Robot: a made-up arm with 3 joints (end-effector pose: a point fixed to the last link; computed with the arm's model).
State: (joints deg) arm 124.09 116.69 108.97
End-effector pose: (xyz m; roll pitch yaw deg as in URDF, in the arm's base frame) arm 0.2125 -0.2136 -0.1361 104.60 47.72 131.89
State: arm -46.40 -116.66 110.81
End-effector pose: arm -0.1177 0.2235 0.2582 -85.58 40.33 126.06
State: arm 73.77 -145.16 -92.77
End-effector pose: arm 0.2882 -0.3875 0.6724 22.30 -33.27 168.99
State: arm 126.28 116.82 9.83
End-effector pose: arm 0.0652 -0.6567 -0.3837 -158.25 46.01 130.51
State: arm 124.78 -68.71 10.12
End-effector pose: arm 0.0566 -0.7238 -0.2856 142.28 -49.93 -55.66
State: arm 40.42 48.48 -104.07
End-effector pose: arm -0.2513 -0.5107 0.2592 133.52 29.04 -40.69
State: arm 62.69 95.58 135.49
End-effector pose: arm 0.1343 -0.1549 0.1749 -146.15 62.17 -102.02
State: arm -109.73 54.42 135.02
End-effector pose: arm 0.1519 0.1476 -0.0567 103.33 -49.96 25.26
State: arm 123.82 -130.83 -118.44
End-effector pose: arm 0.3734 -0.5357 0.1877 -17.26 -38.95 -147.21
